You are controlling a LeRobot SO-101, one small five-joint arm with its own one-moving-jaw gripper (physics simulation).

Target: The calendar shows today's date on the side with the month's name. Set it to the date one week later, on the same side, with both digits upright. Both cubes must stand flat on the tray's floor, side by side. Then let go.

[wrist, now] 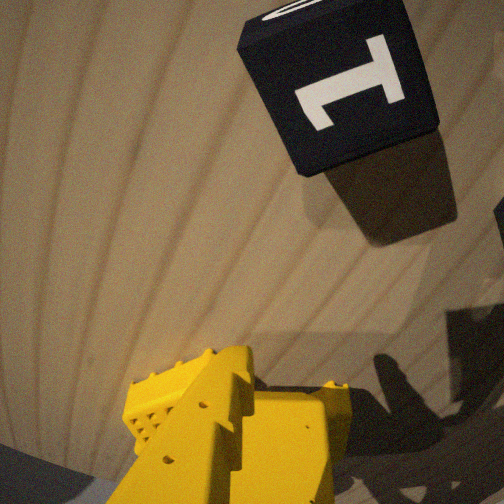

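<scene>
A dark navy cube [345, 85] stands on the wooden table top [125, 200] at the upper right of the wrist view. Its facing side shows a white "1", turned on its side in this view. A sliver of another white digit shows on its top face at the picture's upper edge. My yellow gripper [287, 375] is at the bottom middle, open and empty. Its notched jaw [215, 425] points up towards the cube, which lies well beyond the tips and apart from them. The tray and the month's name are not in view.
A dark corner of another object [500, 220] pokes in at the right edge. A dark block [477, 350] sits at the lower right among the arm's shadows. A dark grey surface [30, 475] shows at the bottom left corner.
</scene>
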